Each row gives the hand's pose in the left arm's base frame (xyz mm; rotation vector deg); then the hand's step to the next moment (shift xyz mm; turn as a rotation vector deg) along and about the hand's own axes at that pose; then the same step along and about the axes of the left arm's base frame.
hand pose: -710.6 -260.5 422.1 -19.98 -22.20 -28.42
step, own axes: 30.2 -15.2 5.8 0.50 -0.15 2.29
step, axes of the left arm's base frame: 15.0 -21.9 21.7 -0.30 0.62 2.25
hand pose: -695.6 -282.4 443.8 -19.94 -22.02 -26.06
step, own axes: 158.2 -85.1 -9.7 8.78 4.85 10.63
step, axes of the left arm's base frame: 92.8 -131.8 79.9 6.67 5.27 11.89
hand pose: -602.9 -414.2 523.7 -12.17 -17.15 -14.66
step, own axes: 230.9 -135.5 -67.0 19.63 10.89 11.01
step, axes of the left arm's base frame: 193.1 -194.3 33.2 18.28 8.73 14.66
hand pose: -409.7 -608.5 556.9 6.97 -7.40 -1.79
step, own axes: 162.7 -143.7 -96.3 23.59 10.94 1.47
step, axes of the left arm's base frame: 170.5 -137.4 -91.9 23.44 9.76 5.78
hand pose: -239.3 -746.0 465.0 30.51 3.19 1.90
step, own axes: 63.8 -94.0 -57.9 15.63 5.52 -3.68
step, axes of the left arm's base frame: 61.7 -48.7 -100.4 15.28 7.34 -1.05
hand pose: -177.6 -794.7 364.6 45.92 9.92 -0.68
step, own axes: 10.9 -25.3 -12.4 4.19 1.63 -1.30
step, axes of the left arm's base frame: 7.0 -8.1 -28.2 4.06 2.30 -0.39
